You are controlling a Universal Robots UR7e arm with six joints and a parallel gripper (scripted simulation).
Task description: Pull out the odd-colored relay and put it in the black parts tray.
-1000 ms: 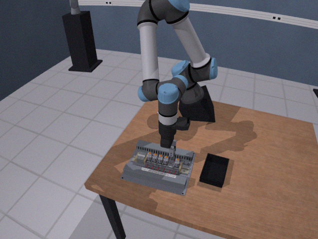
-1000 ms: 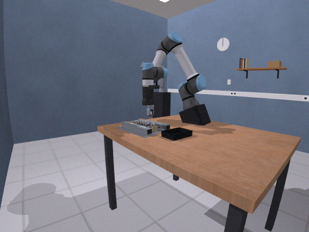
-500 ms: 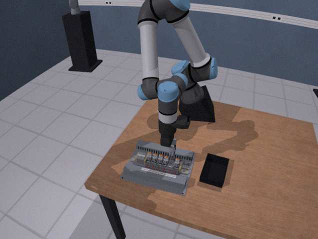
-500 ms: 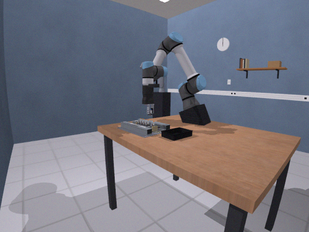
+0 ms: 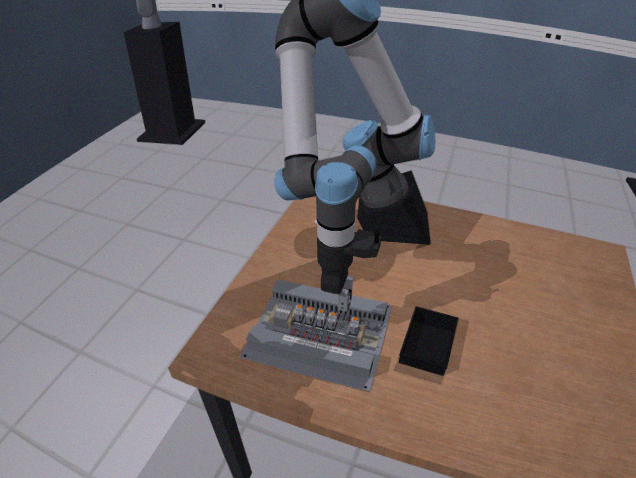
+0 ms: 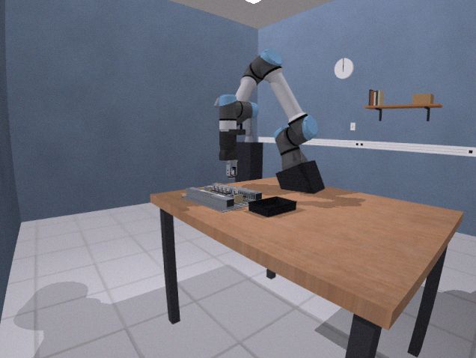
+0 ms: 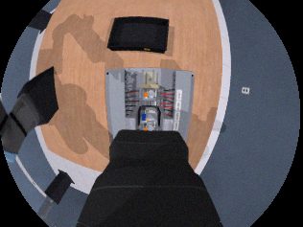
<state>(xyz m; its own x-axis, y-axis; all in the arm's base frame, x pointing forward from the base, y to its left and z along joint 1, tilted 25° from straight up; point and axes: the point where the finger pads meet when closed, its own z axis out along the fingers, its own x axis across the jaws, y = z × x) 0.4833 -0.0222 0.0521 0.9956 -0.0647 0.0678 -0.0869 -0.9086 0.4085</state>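
My gripper is now 21 cm to the right of the black parts tray, 12 cm above it and 2 cm past it. From my hand the other things lie so: grey relay panel 11 cm below, 6 cm to the right.
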